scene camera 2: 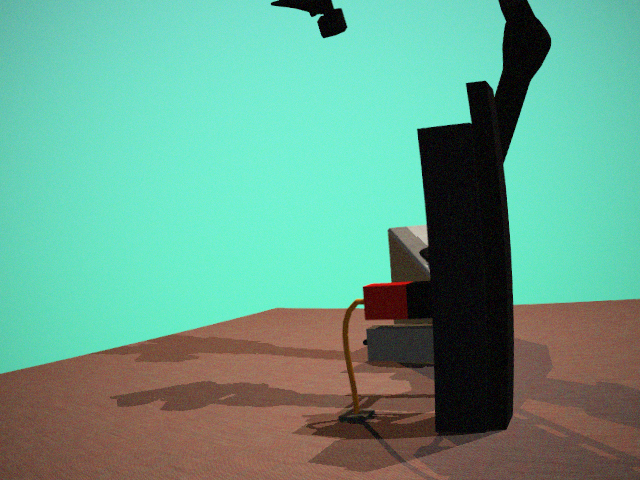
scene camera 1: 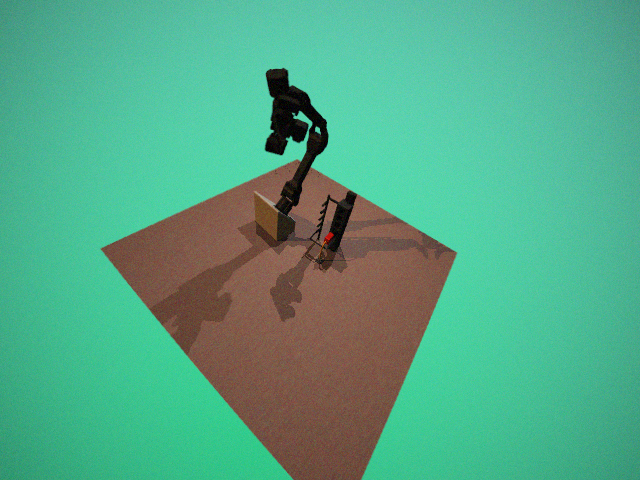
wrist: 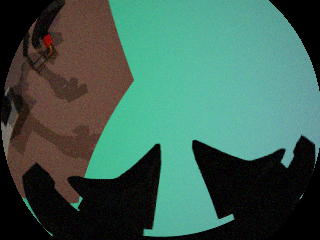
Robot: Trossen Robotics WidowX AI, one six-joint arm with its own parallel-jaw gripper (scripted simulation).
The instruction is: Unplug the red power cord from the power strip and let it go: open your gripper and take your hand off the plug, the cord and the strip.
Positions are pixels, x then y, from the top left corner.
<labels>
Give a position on a black power strip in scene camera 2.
At 460,176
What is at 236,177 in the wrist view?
The gripper.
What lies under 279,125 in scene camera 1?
The gripper.
</labels>
